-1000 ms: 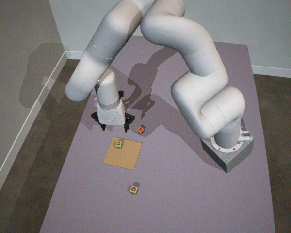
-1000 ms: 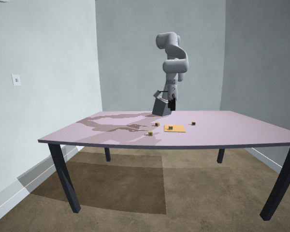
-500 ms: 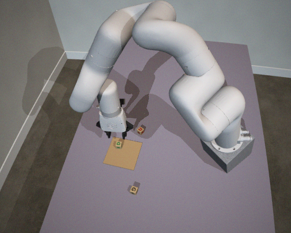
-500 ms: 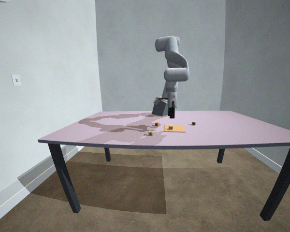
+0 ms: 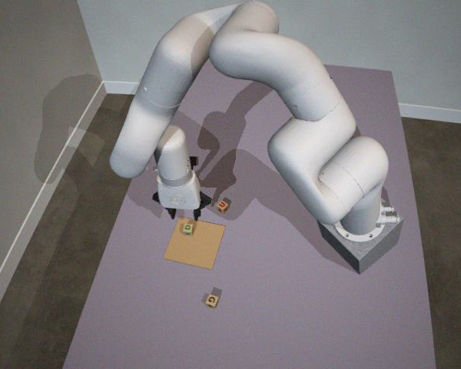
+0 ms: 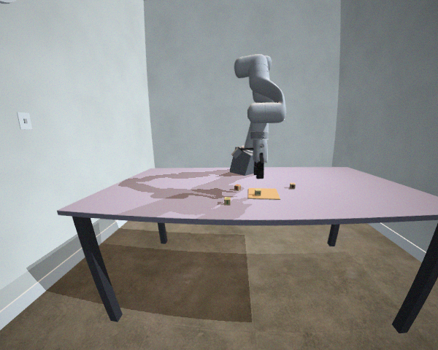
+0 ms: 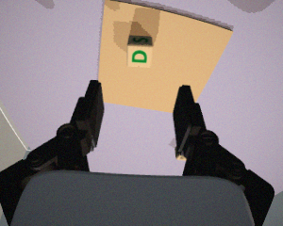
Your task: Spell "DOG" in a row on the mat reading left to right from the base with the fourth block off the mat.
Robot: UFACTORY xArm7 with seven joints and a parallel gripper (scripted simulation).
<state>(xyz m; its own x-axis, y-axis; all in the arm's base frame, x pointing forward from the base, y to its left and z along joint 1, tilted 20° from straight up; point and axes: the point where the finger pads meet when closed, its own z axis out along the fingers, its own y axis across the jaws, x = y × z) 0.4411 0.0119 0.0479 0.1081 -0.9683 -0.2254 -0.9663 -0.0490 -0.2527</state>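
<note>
Now: the D block 90 mm below my hand. Round my hand: G block (120 mm behind, 190 mm to the left, 90 mm below); then mat (20 mm behind, 30 mm to the left, 110 mm below); then O block (110 mm ahead, 130 mm to the right, 90 mm below).
</note>
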